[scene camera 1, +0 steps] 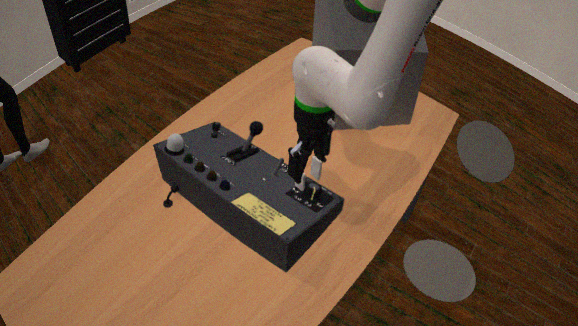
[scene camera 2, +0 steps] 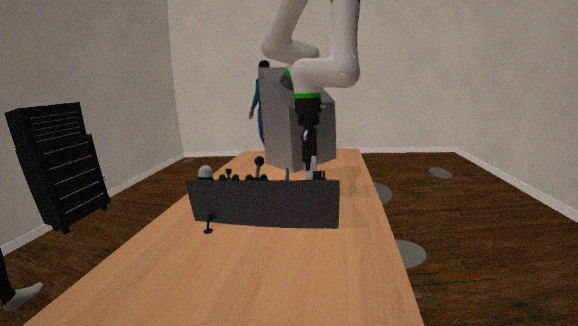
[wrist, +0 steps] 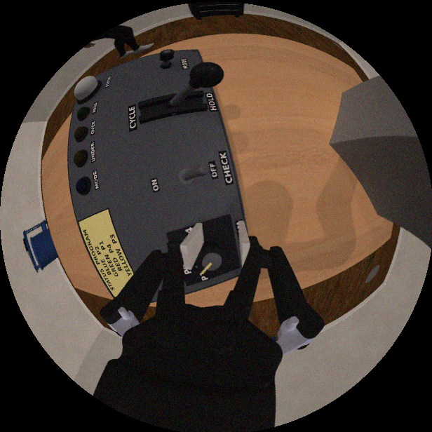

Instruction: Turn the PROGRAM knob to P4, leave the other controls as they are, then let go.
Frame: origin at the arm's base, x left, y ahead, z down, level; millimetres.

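Seen in the pictures: gripper, fingertip midpoint: (scene camera 1: 307, 182) (scene camera 2: 310, 175); arm's base, origin of the base link: (scene camera 1: 364, 3) (scene camera 2: 291, 83).
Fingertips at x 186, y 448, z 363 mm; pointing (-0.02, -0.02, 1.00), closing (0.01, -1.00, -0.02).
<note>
Pixels of each thing's top centre, then the offset from my fingertips to it. "*": a spot on its surface instead.
- PROGRAM knob, middle of its top: (scene camera 1: 313, 185) (scene camera 2: 318, 169) dx +35, dy +18, dz -32 mm
- lever, middle of its top: (scene camera 1: 256, 122) (scene camera 2: 258, 156) dx -210, dy -5, dz -72 mm
- CHECK toggle, middle of its top: (scene camera 1: 278, 161) (scene camera 2: 286, 168) dx -85, dy +25, dz -34 mm
- white dome, surface spot: (scene camera 1: 175, 143) (scene camera 2: 207, 169) * dx -293, dy +225, dz -91 mm
The PROGRAM knob (scene camera 1: 315, 191) (scene camera 2: 320, 175) (wrist: 212, 260) is dark and round, on a black plate at the right end of the grey control box (scene camera 1: 225, 210) (scene camera 2: 265, 205) (wrist: 135, 165). Its yellow pointer (wrist: 206, 269) points down-left in the wrist view, near a label starting with P; the number is unclear. The P4 label is largely hidden behind a finger. My gripper (scene camera 1: 308, 177) (scene camera 2: 311, 170) (wrist: 220, 231) is part-open, with pale pads on opposite sides of the knob area and nothing clamped between them. Contact with the knob cannot be told.
The black-ball CYCLE/HOLD lever (scene camera 1: 256, 128) (scene camera 2: 259, 161) (wrist: 206, 75) and the CHECK toggle (scene camera 1: 279, 167) (scene camera 2: 287, 174) (wrist: 192, 174) stand beside the knob plate. A white dome (scene camera 1: 175, 143) (scene camera 2: 205, 172) (wrist: 86, 88) and several buttons line the far side. The robot's grey pedestal (wrist: 385, 160) stands behind.
</note>
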